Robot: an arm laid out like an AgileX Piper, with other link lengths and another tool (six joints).
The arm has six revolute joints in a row. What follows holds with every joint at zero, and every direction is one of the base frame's.
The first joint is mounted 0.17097 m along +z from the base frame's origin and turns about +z.
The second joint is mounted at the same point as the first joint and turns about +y.
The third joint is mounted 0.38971 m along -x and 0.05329 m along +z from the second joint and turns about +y.
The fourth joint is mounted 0.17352 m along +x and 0.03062 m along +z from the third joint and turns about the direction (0.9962, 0, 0.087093).
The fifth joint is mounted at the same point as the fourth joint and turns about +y.
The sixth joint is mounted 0.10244 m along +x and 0.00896 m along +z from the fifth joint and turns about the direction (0.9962, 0, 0.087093).
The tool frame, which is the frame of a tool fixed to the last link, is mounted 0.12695 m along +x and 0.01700 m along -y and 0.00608 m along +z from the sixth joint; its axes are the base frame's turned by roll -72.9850, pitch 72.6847 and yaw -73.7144 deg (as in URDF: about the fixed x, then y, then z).
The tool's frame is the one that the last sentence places.
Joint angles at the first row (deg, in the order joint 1, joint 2, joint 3, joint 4, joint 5, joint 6):
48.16 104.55 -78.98 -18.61 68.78 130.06
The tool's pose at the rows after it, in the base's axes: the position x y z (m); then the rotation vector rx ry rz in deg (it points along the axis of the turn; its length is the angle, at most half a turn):
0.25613 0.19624 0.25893 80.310 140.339 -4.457
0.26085 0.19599 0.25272 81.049 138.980 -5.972
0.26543 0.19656 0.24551 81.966 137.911 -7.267
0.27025 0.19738 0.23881 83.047 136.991 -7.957
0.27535 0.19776 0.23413 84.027 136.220 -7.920
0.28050 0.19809 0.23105 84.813 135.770 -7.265
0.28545 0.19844 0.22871 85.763 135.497 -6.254
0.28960 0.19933 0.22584 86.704 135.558 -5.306
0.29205 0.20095 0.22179 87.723 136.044 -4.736
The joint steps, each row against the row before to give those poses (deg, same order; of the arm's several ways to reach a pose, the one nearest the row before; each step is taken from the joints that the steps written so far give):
0.00 1.10 -0.02 -1.29 0.00 1.60
-0.02 1.30 -0.01 -1.05 -0.05 1.54
-0.18 1.37 -0.01 -0.67 -0.28 1.33
-0.35 1.20 0.00 -0.41 -0.59 1.12
-0.52 0.79 0.00 -0.29 -0.78 0.77
-0.66 0.46 0.00 -0.08 -1.00 0.28
-0.79 0.28 0.00 0.20 -1.11 0.04
-0.80 0.33 0.00 0.53 -1.13 -0.24
-0.73 0.47 0.00 0.96 -0.97 -0.53

